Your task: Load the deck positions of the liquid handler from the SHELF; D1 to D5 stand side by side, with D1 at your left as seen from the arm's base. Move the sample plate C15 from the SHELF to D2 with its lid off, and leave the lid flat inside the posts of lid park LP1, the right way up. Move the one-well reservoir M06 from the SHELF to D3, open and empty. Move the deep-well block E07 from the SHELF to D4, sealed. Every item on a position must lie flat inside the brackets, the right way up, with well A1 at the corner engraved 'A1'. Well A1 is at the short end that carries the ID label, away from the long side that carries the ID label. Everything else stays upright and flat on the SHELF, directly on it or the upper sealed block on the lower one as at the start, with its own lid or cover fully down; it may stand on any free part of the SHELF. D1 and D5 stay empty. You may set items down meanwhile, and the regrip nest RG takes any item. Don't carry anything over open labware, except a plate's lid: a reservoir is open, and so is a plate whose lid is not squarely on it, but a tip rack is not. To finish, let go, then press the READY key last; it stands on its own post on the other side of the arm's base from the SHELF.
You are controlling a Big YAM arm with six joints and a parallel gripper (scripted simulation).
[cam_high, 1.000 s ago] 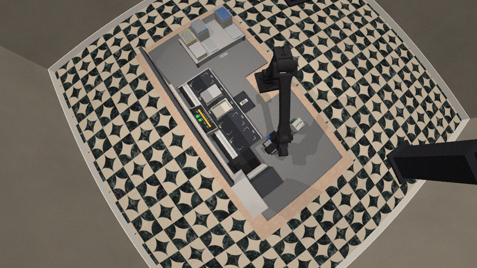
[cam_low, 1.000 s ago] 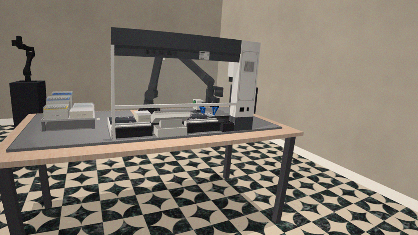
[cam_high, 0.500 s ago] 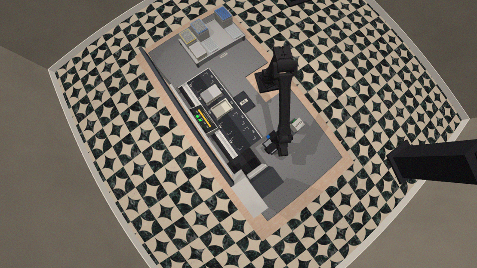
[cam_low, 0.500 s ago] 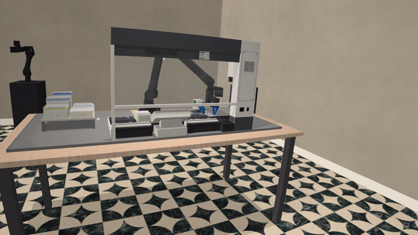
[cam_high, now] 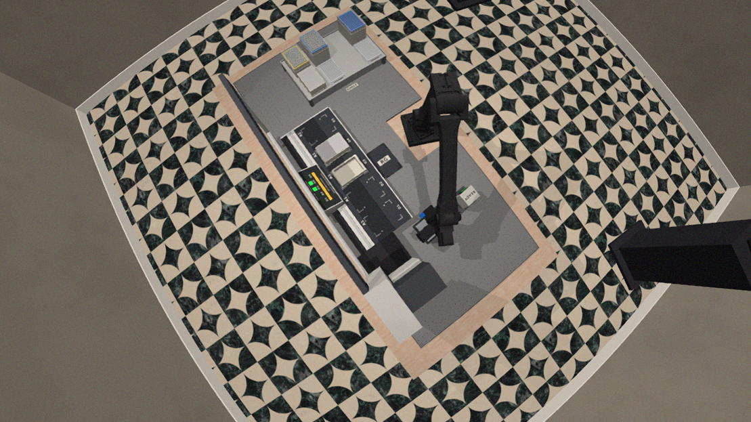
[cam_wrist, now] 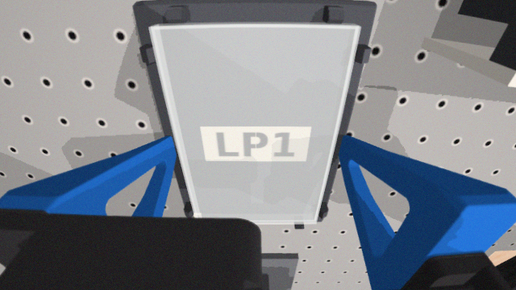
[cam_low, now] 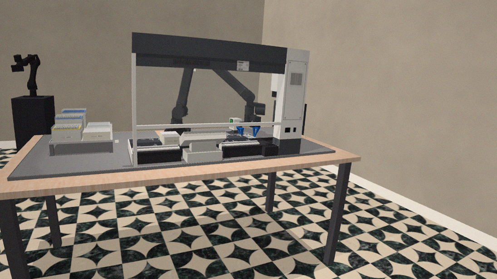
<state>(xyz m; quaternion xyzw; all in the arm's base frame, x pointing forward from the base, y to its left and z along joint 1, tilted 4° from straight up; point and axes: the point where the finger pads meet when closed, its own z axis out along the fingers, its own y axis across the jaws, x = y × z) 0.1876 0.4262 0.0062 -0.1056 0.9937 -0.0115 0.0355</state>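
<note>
Right now the clear plate lid is 1 cm below my hand. Also, from my hand: READY key: 18 cm behind, 6 cm to the right, 6 cm above; then regrip nest RG: 5 cm ahead, 36 cm to the right, 2 cm below; then dark lid park LP1: 2 cm below.
</note>
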